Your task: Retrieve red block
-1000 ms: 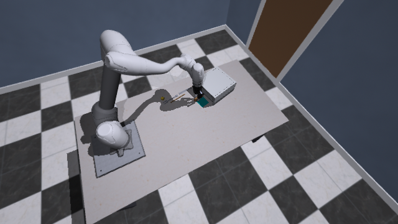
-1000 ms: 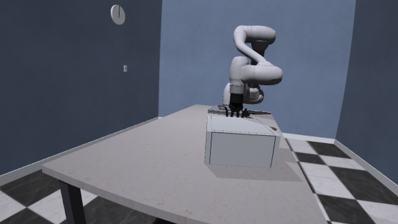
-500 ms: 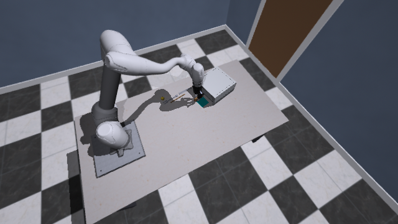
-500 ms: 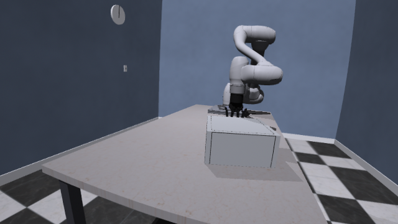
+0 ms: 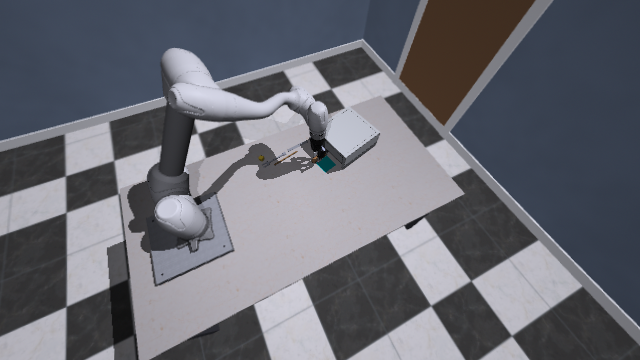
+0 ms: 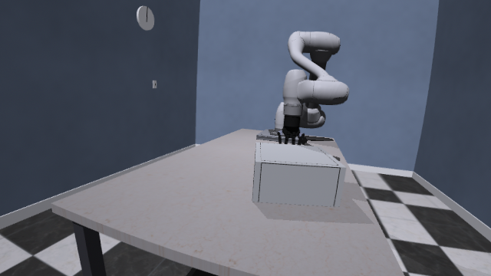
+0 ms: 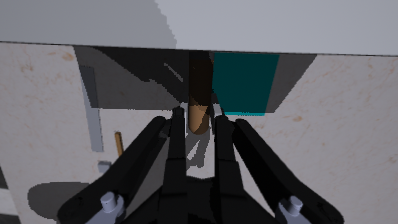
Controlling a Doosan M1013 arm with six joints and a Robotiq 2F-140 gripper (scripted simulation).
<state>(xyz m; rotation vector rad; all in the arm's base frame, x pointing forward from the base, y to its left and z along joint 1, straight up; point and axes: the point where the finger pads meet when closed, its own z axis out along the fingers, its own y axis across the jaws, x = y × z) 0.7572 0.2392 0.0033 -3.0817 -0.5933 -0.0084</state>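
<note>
My hand is 40 mm short of the teal square, 50 mm to the left of it and 40 mm above it. Round my hand: grey bar: 90 mm behind, 140 mm to the left, 40 mm below; red block: 200 mm ahead, 40 mm to the left, 20 mm below; hook tool: 130 mm ahead, 10 mm to the left, 30 mm below.
</note>
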